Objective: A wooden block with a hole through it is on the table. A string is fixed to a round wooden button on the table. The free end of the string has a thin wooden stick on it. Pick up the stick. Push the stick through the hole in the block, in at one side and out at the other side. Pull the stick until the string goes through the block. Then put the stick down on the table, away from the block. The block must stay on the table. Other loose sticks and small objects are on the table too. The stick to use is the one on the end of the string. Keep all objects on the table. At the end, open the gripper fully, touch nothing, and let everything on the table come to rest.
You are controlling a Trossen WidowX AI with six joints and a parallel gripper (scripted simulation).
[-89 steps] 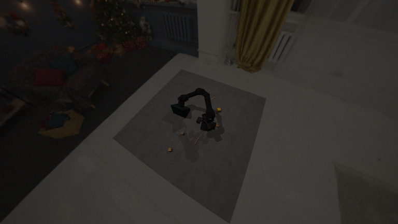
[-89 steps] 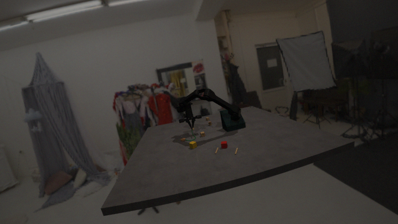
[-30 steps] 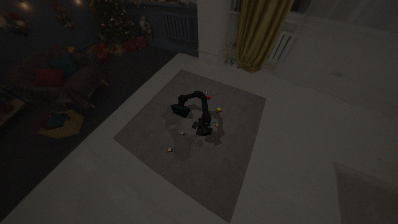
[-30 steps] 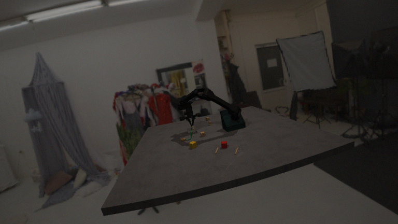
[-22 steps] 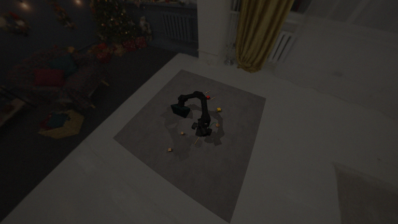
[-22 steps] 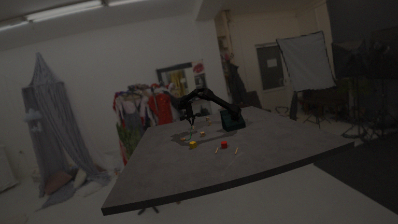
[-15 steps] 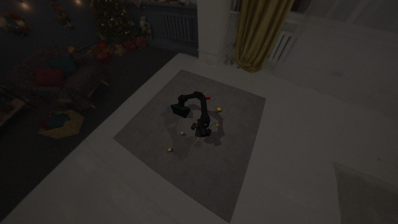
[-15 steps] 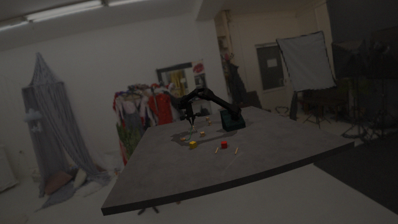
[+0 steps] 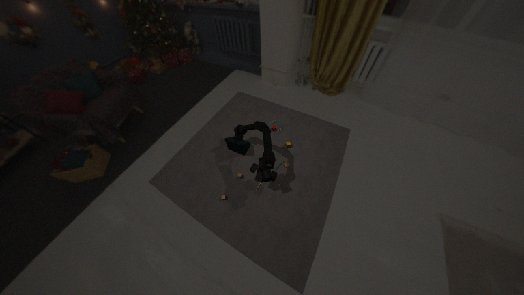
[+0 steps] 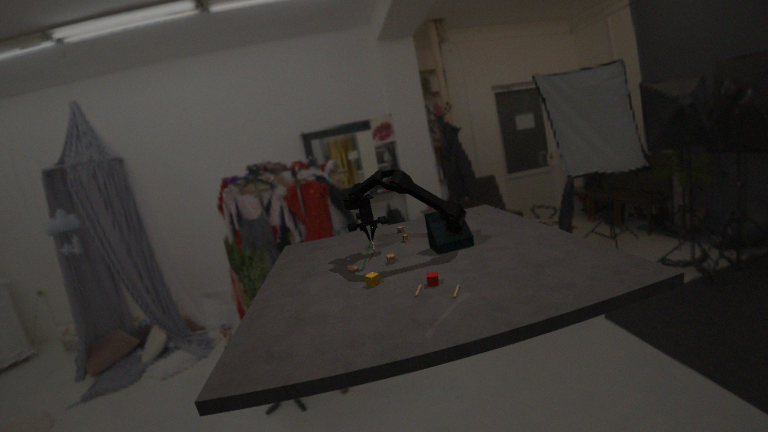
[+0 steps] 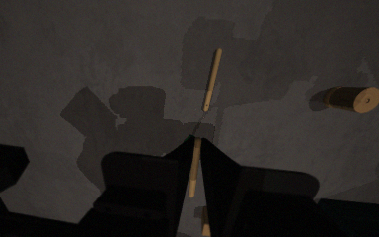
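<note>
My gripper tip is 18 cm to the right of the wooden block, 6 cm past it and 4 cm above it. Also, from my gripper tip: round wooden button: 19 cm to the left, 10 cm ahead, 5 cm below; yellow cube: 37 cm to the left, 4 cm below, 3 cm ahead; thin wooden stick: 2 cm to the left.
</note>
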